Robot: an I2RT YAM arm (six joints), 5 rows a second.
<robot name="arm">
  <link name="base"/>
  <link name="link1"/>
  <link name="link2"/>
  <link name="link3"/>
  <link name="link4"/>
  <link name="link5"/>
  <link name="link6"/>
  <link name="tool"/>
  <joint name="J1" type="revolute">
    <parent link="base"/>
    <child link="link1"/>
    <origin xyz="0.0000 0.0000 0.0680"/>
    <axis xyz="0 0 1"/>
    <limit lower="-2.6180" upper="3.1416"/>
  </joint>
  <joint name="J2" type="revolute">
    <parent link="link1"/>
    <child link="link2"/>
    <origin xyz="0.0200 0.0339 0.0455"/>
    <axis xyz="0 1 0"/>
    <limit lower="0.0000" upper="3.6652"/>
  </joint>
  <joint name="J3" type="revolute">
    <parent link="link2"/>
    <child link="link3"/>
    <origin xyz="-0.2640 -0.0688 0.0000"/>
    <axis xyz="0 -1 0"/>
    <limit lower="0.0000" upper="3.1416"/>
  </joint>
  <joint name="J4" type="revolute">
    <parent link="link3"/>
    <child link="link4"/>
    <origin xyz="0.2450 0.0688 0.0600"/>
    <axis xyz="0 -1 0"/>
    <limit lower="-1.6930" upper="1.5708"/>
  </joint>
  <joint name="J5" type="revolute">
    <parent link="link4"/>
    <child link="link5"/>
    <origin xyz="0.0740 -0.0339 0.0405"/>
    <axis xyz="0 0 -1"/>
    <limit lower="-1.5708" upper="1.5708"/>
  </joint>
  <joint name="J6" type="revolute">
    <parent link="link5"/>
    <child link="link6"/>
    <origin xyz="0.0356 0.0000 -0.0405"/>
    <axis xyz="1 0 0"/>
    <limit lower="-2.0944" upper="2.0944"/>
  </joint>
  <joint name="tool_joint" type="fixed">
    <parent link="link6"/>
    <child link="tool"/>
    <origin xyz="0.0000 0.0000 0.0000" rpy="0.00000 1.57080 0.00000"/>
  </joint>
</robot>
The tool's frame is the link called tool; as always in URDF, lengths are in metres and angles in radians.
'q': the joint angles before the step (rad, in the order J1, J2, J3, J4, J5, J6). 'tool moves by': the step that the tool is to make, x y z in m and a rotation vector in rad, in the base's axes. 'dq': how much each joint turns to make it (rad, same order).
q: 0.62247, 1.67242, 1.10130, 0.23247, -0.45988, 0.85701
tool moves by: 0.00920, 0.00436, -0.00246, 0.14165, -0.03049, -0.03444
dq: -0.00428, 0.04641, -0.02594, 0.22988, 0.00410, 0.11368
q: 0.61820, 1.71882, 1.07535, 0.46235, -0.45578, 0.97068
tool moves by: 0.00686, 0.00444, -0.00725, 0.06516, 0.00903, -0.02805
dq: 0.00068, 0.04661, -0.00311, 0.10980, 0.01963, 0.06870
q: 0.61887, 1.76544, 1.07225, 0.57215, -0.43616, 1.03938
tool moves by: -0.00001, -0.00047, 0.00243, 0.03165, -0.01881, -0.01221
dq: -0.00009, 0.00020, -0.00814, 0.04938, 0.01057, 0.01762
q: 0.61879, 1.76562, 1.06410, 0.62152, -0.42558, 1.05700
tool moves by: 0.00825, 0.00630, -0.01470, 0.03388, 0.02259, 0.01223
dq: -0.00037, 0.06718, 0.00974, 0.07706, -0.01542, 0.04376
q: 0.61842, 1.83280, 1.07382, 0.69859, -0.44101, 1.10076
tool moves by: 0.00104, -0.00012, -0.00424, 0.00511, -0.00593, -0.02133
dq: -0.00003, 0.01156, -0.00834, 0.02858, 0.02122, 0.00211
